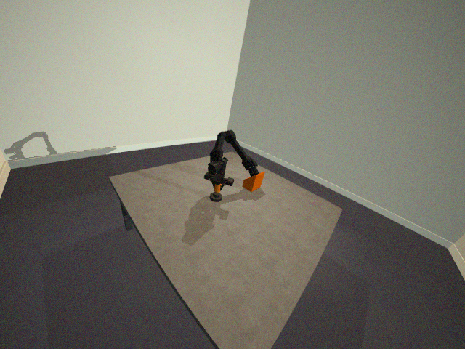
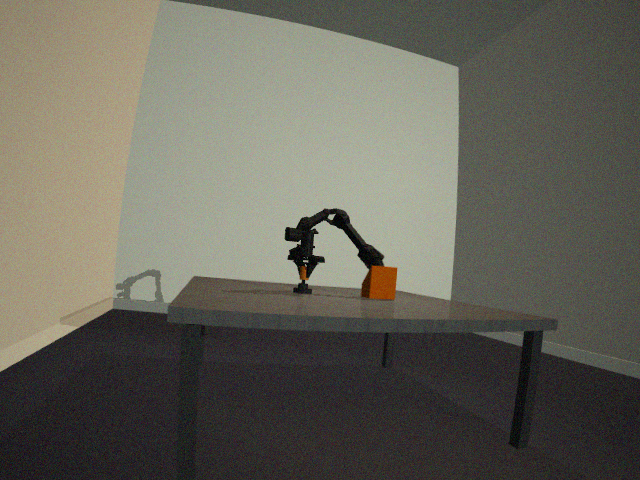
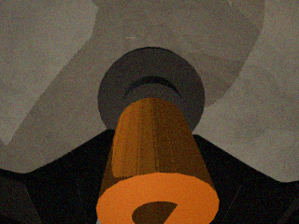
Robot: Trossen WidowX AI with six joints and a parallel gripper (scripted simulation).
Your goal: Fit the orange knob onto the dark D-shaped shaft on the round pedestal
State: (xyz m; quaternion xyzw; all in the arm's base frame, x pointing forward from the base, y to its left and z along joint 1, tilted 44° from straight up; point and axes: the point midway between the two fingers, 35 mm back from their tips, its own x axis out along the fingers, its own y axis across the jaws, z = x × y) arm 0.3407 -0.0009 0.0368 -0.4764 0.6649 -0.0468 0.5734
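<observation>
Now: the pedestal 40 mm below my gripper tip. From my gripper tip the other things lie so: orange knob: 20 mm above.
</observation>
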